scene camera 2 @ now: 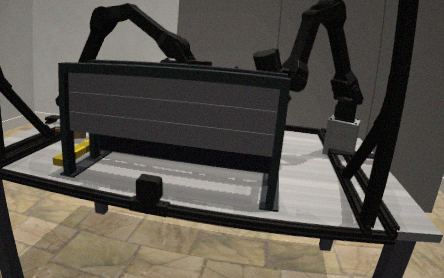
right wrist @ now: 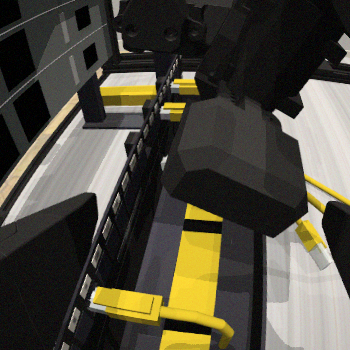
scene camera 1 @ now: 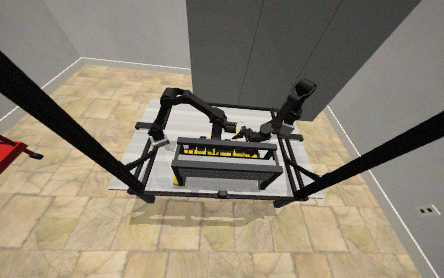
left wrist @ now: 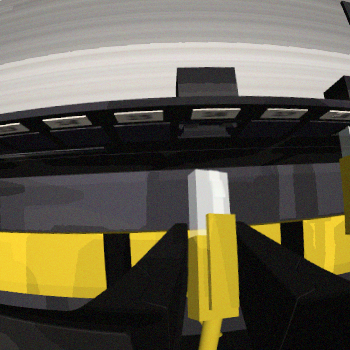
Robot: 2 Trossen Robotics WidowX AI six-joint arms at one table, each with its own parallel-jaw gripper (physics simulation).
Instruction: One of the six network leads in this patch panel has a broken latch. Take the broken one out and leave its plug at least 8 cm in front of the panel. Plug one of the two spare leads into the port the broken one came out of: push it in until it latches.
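Where they show: left gripper, fingertip midpoint: [scene camera 1: 213, 154] [left wrist: 207, 233]; right gripper, fingertip midpoint: [right wrist: 216, 210]; left arm's base, origin of the base link: [scene camera 1: 158, 136]; right arm's base, origin of the base link: [scene camera 2: 344, 119] [scene camera 1: 288, 121].
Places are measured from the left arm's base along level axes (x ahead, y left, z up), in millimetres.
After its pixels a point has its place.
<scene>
The patch panel [left wrist: 90, 109] @(x 254, y -334, z 65 mm) [right wrist: 116, 203] @(x 290, y -357, z 59 mm) is a dark strip with a row of white labels above its ports. My left gripper [left wrist: 207, 233] @(x 245, y -292, z 21 mm) is shut on a yellow lead plug [left wrist: 222, 265] @(x 249, y -284, z 41 mm), whose clear tip points at the panel and stands a little in front of the port row. The broken latch cannot be made out. My right gripper [scene camera 1: 239, 135] is open and empty, beside my left gripper. A yellow lead [right wrist: 132, 304] @(x 349, y -367, z 51 mm) sits at the panel between and below its fingers. Another lead [left wrist: 346, 195] @(x 202, y -275, z 41 mm) shows at the left wrist view's right edge. A loose plug [right wrist: 311, 236] @(x 326, y -211, z -28 mm) lies on the table.
A dark frame [scene camera 1: 227, 164] @(x 207, y -458, z 219 mm) [scene camera 2: 175, 71] @(x 226, y -496, z 213 mm) with a grey board [scene camera 2: 175, 110] @(x 233, y -483, z 135 mm) stands over the panel. A segmented yellow strip [left wrist: 55, 262] @(x 309, y -317, z -3 mm) [right wrist: 200, 260] @(x 312, y -315, z -3 mm) runs in front of the ports. More leads [right wrist: 186, 86] @(x 154, y -250, z 47 mm) sit farther along the panel. A yellow bar [scene camera 2: 71, 154] [right wrist: 128, 96] lies near one frame foot.
</scene>
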